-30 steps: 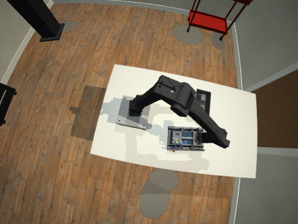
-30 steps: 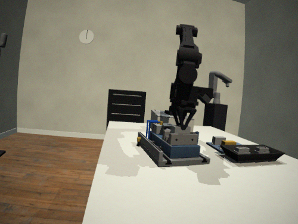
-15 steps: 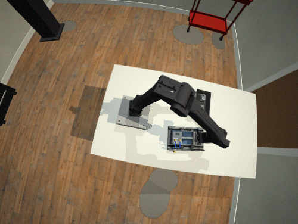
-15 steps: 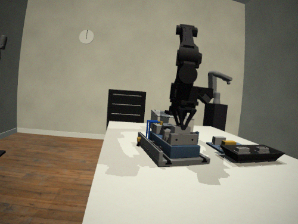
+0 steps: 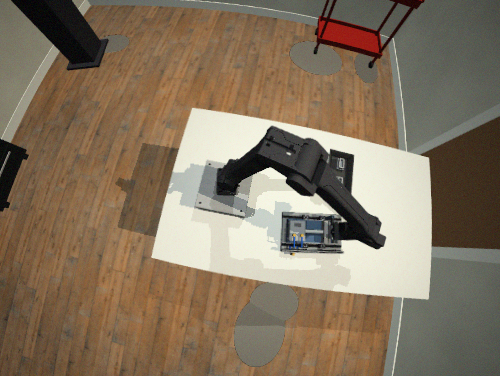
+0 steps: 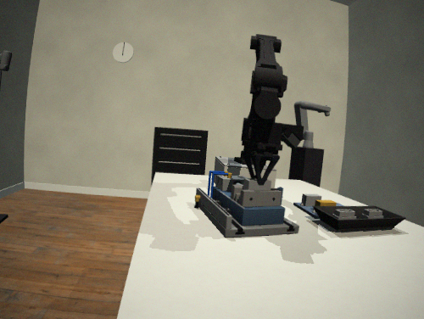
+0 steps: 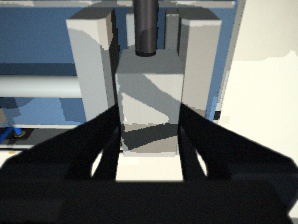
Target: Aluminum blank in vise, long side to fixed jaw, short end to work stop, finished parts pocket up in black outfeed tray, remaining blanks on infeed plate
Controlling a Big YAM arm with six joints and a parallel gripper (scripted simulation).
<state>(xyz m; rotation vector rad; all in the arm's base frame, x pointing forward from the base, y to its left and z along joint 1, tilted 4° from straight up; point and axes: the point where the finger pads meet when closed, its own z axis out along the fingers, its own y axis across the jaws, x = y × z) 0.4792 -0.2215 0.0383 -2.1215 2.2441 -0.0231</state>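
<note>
My gripper is now 5 cm to the right of the dark rod and 3 cm above it. Round my hand: yellow brass blank 28 cm to the left, 9 cm below, 4 cm behind; then light cylinder 9 cm behind, 4 cm below; then vise 8 cm below, 7 cm behind.
</note>
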